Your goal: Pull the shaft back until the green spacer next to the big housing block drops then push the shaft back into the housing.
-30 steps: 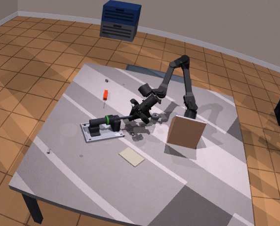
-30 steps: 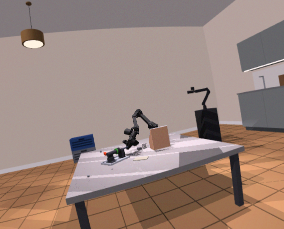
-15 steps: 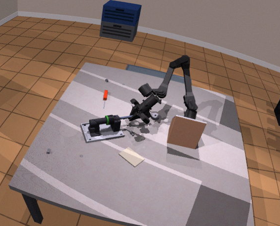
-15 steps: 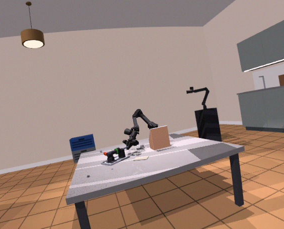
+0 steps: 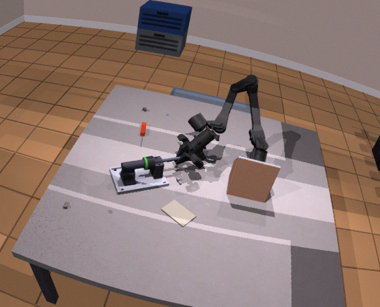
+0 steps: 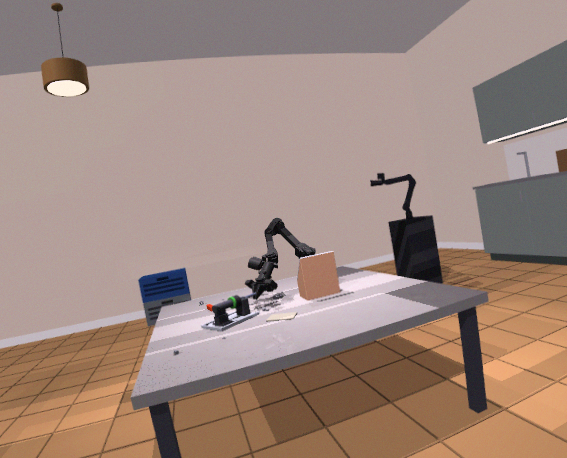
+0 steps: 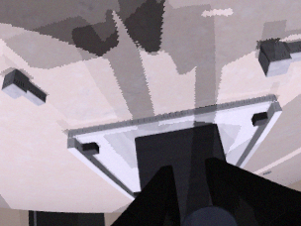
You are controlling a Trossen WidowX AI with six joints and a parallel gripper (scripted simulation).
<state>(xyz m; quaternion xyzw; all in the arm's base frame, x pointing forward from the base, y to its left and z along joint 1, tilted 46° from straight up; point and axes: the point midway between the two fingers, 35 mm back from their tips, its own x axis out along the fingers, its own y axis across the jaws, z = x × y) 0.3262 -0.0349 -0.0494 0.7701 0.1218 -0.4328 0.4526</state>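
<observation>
The thin shaft is 5 cm ahead of my gripper tip, 4 cm to the left of it and 2 cm above it. Also, from my gripper tip: green spacer 12 cm ahead, 8 cm to the left, 2 cm above; beige card 23 cm to the left, 8 cm behind, 5 cm below; toothed disc 15 cm to the right, 14 cm behind, 5 cm below.
</observation>
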